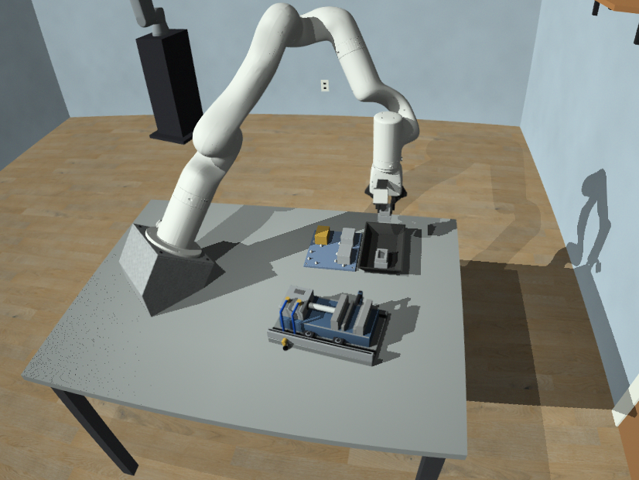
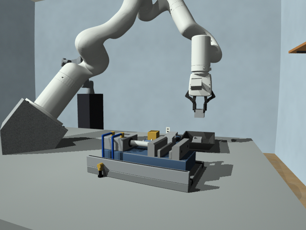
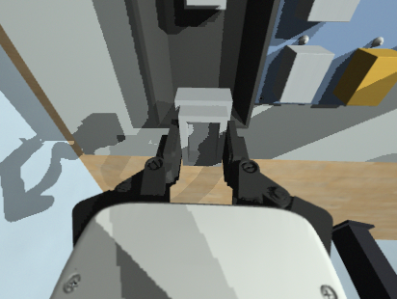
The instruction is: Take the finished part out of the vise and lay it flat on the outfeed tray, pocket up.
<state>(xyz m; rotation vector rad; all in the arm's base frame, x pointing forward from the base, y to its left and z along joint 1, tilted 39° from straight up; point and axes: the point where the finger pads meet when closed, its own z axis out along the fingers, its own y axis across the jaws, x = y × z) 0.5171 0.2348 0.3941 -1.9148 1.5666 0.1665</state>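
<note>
My gripper is now 140 mm above the grey block, 120 mm past it and 40 mm to the left of it. Also, from my hand: screw rod: 410 mm to the right, 90 mm below, 20 mm behind; then vise: 410 mm to the right, 120 mm below; then yellow block: 200 mm behind, 140 mm below, 70 mm to the right.
</note>
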